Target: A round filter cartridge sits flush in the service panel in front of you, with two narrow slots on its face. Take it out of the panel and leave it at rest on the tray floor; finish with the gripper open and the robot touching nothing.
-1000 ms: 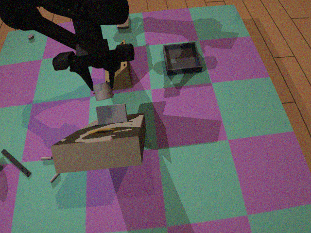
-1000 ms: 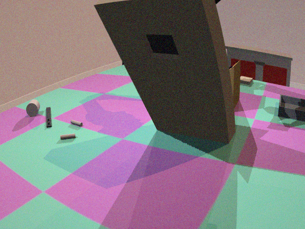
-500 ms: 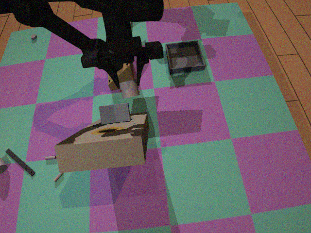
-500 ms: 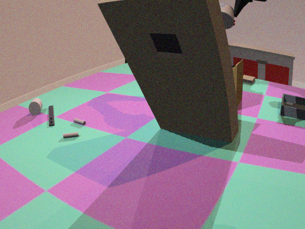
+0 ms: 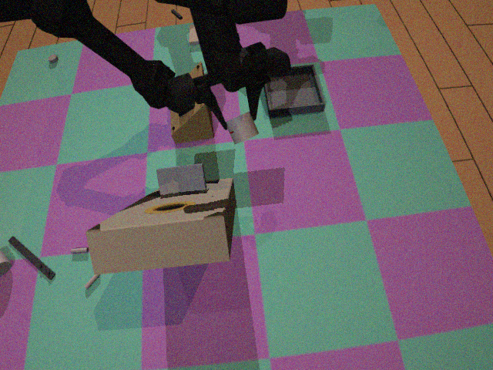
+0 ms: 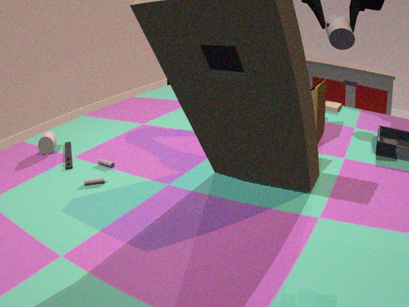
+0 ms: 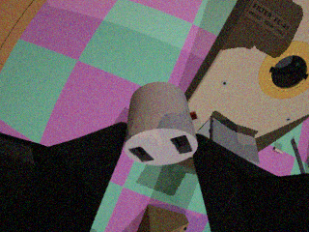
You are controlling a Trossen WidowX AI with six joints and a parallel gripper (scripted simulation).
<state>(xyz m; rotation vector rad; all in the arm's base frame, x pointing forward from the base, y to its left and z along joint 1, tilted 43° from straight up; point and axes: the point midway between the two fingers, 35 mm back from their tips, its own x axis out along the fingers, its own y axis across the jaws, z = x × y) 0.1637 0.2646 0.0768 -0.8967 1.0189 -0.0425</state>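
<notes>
My gripper tip is 310 mm past the dark grey tray, 120 mm to the right of it and 260 mm above it. Round my gripper tip: beige block (590 mm behind, 180 mm to the right, 260 mm below); then round filter cartridge (right at my gripper tip); then tan service panel box (110 mm ahead, 110 mm to the right, 110 mm below).
</notes>
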